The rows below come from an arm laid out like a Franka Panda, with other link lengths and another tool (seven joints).
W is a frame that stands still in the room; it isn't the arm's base.
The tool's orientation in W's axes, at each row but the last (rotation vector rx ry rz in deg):
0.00, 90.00, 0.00
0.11, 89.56, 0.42
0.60, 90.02, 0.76
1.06, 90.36, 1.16
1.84, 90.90, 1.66
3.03, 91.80, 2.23
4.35, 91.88, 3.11
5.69, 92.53, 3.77
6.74, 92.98, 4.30
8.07, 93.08, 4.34
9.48, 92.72, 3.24
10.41, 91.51, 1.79
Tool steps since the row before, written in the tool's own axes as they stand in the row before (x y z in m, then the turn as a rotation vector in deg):
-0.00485, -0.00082, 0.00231, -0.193, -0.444, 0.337
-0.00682, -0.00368, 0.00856, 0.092, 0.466, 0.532
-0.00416, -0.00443, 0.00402, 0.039, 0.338, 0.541
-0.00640, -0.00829, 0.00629, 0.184, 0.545, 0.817
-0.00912, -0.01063, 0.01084, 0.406, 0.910, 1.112
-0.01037, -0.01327, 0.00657, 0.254, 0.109, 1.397
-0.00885, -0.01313, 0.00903, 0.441, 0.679, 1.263
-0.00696, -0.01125, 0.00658, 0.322, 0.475, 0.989
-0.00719, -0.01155, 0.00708, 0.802, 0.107, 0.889
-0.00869, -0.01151, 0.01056, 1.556, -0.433, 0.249
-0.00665, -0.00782, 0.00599, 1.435, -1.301, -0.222
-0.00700, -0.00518, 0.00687, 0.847, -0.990, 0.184
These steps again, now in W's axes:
0.00231, -0.00082, 0.00485, 0.337, -0.444, 0.193
0.00852, -0.00369, 0.00686, 0.531, 0.468, -0.085
0.00403, -0.00449, 0.00409, 0.540, 0.340, -0.034
0.00634, -0.00844, 0.00615, 0.815, 0.550, -0.176
0.01096, -0.01099, 0.00853, 1.108, 0.923, -0.388
0.00676, -0.01390, 0.00937, 1.389, 0.113, -0.292
0.00912, -0.01393, 0.00743, 1.258, 0.698, -0.427
0.00662, -0.01204, 0.00544, 0.985, 0.487, -0.317
0.00710, -0.01251, 0.00534, 0.849, 0.183, -0.832
0.01048, -0.01298, 0.00641, 0.145, -0.224, -1.612
0.00571, -0.00905, 0.00516, -0.381, -1.068, -1.586
0.00650, -0.00670, 0.00599, 0.067, -0.879, -0.977

